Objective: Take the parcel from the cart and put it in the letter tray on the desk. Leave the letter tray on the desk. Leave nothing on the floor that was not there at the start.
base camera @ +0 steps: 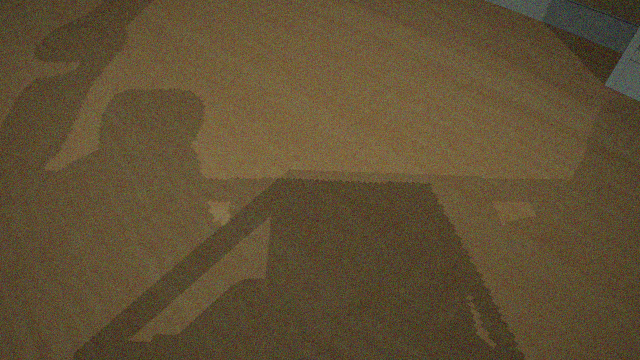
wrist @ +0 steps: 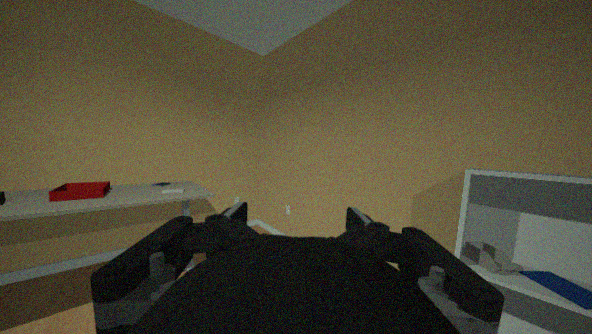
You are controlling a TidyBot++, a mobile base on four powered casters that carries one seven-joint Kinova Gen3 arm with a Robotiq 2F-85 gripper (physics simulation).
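Frame: origin at the arm's base, x right, y down, z ahead, level; centimetres.
Seen in the pictures: gripper, fingertip midpoint: (wrist: 296, 215).
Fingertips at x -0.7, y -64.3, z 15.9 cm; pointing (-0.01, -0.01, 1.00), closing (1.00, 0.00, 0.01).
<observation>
Offsets run from my fingertips to a thing's top centre. "pt": to the spot under its first point. Level surfaces: height alone.
A red open tray {dy +25.6, dx -156.0, dz +107.5 cm} (wrist: 80, 192), which looks like the letter tray, stands on the pale top of the desk {dy +31.9 cm} (wrist: 135, 195) at the left of the wrist view. My gripper (wrist: 296, 215) is open, with nothing between its fingers. It points toward a room corner, with the desk off to its left. The parcel and the cart do not show in either view.
A white open-fronted unit (wrist: 464, 215) stands at the right, with a flat blue thing {dy +41.9, dx +108.1, dz +49.7 cm} (wrist: 560, 288) inside. Small dark and white things lie on the desk. Pale grey parts {pt dy +99.5, dx +76.3, dz +63.3 cm} (base camera: 627, 75) stand at the base view's upper right; shadows cross the floor.
</observation>
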